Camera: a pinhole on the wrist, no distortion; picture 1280 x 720 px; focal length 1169.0 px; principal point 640.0 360.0 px. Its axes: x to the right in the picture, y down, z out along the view. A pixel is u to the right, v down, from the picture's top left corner.
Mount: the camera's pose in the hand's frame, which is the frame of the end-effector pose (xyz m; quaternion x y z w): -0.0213 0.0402 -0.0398 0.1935 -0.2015 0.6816 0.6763
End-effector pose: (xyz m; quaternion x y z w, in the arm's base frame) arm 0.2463 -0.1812 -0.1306 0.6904 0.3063 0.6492 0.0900
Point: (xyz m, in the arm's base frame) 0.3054 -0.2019 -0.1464
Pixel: 1159 412
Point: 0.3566 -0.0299 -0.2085
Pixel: 475 196
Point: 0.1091 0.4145 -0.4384
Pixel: outside the picture
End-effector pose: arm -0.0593 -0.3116 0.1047 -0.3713 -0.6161 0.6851 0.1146
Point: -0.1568 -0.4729 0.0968
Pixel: 1197 383
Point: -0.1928 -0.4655 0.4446
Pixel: 98 669
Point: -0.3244 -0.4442 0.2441
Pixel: 572 123
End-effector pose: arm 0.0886 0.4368 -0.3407 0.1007 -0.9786 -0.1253 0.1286
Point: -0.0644 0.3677 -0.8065
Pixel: 846 180
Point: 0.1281 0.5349 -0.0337
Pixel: behind the camera
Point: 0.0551 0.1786 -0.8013
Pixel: 407 336
